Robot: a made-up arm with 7 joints.
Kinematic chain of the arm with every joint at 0, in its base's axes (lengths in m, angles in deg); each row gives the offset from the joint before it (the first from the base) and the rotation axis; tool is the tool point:
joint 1: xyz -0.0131 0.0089 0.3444 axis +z
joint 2: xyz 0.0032 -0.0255 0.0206 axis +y
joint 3: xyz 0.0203 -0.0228 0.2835 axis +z
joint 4: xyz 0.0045 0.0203 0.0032 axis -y
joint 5: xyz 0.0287 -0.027 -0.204 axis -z
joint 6: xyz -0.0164 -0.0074 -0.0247 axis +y
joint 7: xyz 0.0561 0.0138 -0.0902 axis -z
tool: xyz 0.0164 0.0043 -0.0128
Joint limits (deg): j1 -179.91..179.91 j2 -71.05..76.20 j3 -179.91..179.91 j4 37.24..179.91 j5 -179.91..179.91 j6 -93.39..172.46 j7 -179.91..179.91
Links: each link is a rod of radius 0.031 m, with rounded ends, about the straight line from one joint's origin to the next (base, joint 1, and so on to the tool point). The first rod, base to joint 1, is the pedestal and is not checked.
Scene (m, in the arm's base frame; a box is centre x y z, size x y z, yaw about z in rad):
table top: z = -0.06
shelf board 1: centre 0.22 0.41 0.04 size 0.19 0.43 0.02 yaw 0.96
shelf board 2: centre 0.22 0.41 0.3 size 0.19 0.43 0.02 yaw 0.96
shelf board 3: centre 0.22 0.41 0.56 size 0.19 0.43 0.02 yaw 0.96
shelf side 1: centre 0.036 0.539 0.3 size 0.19 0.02 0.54 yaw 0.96
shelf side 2: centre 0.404 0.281 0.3 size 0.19 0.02 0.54 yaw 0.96
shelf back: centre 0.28 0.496 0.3 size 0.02 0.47 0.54 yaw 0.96
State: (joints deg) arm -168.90 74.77 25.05 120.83 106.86 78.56 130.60
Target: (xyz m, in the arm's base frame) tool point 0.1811 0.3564 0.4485
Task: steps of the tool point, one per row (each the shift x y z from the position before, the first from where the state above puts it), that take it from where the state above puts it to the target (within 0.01 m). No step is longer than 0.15 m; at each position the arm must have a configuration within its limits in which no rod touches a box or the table.
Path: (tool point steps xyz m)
1: -0.0144 0.0500 -0.0246
2: -0.0156 0.0758 -0.0080
3: -0.0058 0.0945 0.0137
4: 0.0147 0.1028 0.0344
5: 0.0431 0.0994 0.0486
6: 0.0738 0.0841 0.0526
7: 0.1001 0.0586 0.0449
8: 0.1159 0.0263 0.0275
9: 0.1168 -0.0079 0.0044
10: 0.1018 -0.0393 -0.0184
11: 0.0735 -0.0633 -0.0356
12: 0.0195 0.0414 -0.0042
13: 0.0229 0.0354 0.0001
14: 0.0303 0.0270 0.0041

